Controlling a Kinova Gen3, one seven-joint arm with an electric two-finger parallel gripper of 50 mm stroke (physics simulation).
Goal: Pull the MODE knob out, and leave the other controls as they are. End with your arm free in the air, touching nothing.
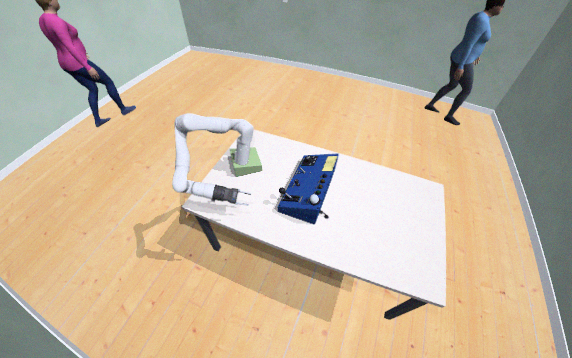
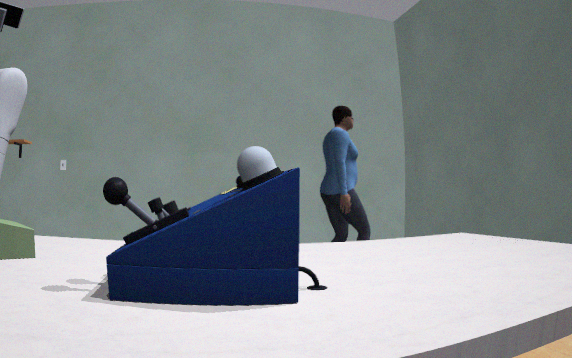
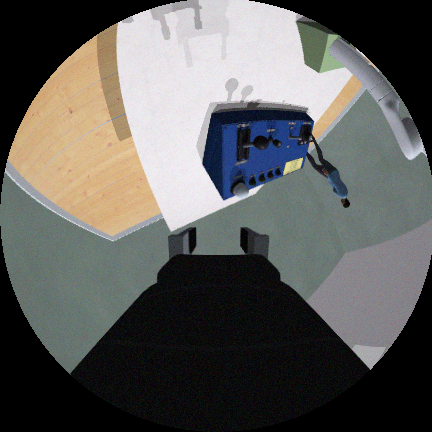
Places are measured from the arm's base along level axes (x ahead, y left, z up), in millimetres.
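Pixels of known places: gripper, fingertip midpoint: [image 1: 249, 199] [image 2: 12, 19] [image 3: 217, 236]; arm's base, origin of the base link: [image 1: 241, 160].
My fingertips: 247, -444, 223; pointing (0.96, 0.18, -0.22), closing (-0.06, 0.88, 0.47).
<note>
For each thing: its top centre in the pictures, then the offset to it from my fingertips, as dx, dy, dz. "spot": a spot on its surface instead. Level surfaces: height alone.
- white table, its level: dz -310
- small black knob, middle of its top: [image 2: 155, 197] [image 3: 279, 145] [image 1: 296, 179] +180, +332, -173
- black ball-topped lever, middle of its top: [image 2: 115, 177] [image 3: 265, 147] [image 1: 282, 188] +114, +220, -145
- white dome, surface spot: [image 2: 256, 164] [image 3: 235, 192] [image 1: 312, 201] spot: +310, +158, -127
- yellow label, surface spot: [image 3: 293, 166] [image 1: 331, 162] spot: +377, +518, -145
A blue sloped control panel [image 1: 311, 186] [image 2: 225, 260] [image 3: 267, 159] stands on the white table [image 1: 390, 225] [image 2: 425, 290] [image 3: 160, 125]. A small black knob [image 1: 296, 183] [image 3: 277, 143] sits beside the black ball-topped lever [image 1: 282, 190] [image 2: 115, 190] [image 3: 260, 142]. The labels are too small to read, so I cannot confirm which control is MODE. My gripper [image 1: 247, 198] [image 3: 217, 236] is open and empty. It is in the air on the lever side of the panel, well apart from it.
The panel also carries a white dome [image 1: 314, 199] [image 2: 256, 164] [image 3: 240, 189], a row of small round controls and a yellow label [image 1: 329, 163] [image 3: 293, 166]. A green block [image 1: 248, 168] [image 2: 16, 241] [image 3: 313, 47] is at the arm's base. Two people stand beyond the table.
</note>
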